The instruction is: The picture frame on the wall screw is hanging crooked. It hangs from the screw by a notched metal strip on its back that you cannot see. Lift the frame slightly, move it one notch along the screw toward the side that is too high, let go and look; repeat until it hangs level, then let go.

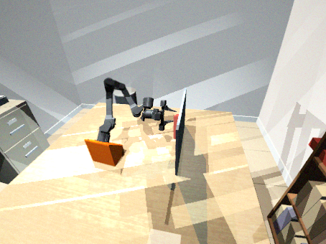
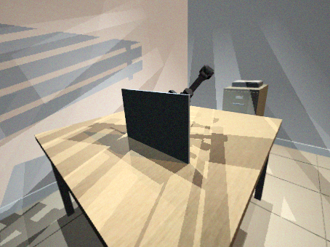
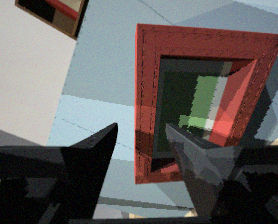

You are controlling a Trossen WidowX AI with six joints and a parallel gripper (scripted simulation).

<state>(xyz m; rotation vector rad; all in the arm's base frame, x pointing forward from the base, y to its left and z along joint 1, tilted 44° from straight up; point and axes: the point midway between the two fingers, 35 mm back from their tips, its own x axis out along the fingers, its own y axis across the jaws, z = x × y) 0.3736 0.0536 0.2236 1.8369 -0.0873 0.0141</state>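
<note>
My gripper tip is 20 mm short of the red picture frame, 30 mm to the left of it and 50 mm above it. Round my gripper tip: pale blue wall panel (30 mm ahead, 20 mm to the right, 50 mm below).
</note>
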